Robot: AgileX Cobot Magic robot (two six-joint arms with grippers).
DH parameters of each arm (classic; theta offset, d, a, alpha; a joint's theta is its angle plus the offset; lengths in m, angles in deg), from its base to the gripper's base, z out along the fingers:
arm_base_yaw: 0 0.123 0 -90
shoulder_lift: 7.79 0 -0.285 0
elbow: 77.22 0 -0.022 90
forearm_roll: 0 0.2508 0 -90
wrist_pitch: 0 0 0.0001 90
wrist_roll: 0 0.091 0 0
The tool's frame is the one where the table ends.
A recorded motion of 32 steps. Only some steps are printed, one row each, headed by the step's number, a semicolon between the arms.
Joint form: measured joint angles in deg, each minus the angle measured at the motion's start. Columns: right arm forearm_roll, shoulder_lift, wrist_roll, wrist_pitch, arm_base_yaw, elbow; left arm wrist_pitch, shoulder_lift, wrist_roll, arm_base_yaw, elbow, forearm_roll.
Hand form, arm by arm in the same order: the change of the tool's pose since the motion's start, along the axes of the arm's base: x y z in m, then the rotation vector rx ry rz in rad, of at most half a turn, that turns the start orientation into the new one. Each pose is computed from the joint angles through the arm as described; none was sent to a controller.
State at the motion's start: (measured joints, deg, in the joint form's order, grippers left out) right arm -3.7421 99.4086 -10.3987 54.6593 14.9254 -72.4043; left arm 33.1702 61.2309 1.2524 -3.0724 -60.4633 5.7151
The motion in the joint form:
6: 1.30 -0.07 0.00 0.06 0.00 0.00; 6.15 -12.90 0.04 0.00 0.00 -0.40
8: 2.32 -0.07 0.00 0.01 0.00 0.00; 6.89 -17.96 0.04 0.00 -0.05 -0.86
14: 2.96 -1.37 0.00 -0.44 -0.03 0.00; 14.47 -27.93 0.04 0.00 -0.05 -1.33
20: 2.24 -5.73 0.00 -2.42 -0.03 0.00; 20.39 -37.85 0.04 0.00 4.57 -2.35
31: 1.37 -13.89 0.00 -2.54 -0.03 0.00; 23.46 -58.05 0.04 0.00 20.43 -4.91
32: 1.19 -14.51 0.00 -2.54 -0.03 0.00; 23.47 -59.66 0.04 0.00 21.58 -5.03
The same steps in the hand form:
6: -0.0007 0.0016 0.0003 0.0204 0.0052 -0.0085; -0.0674 0.0040 0.0346 -0.0145 -0.1177 0.0085
8: -0.0010 0.0029 0.0003 0.0365 0.0087 -0.0152; -0.0947 0.0051 0.0465 -0.0269 -0.1934 0.0071
14: -0.0030 0.0030 0.0083 0.0547 -0.0181 -0.0190; -0.1525 0.0084 0.0528 -0.0409 -0.2348 0.0136
20: -0.0096 0.0003 0.0352 0.0729 -0.1277 -0.0115; -0.1967 0.0099 0.0299 -0.0592 -0.2231 0.0116
31: -0.0324 -0.0069 0.0817 0.0967 -0.2709 -0.0045; -0.2456 0.0093 -0.0480 -0.0990 -0.2423 -0.0118
32: -0.0343 -0.0076 0.0850 0.0966 -0.2821 -0.0035; -0.2483 0.0093 -0.0538 -0.1011 -0.2500 -0.0134

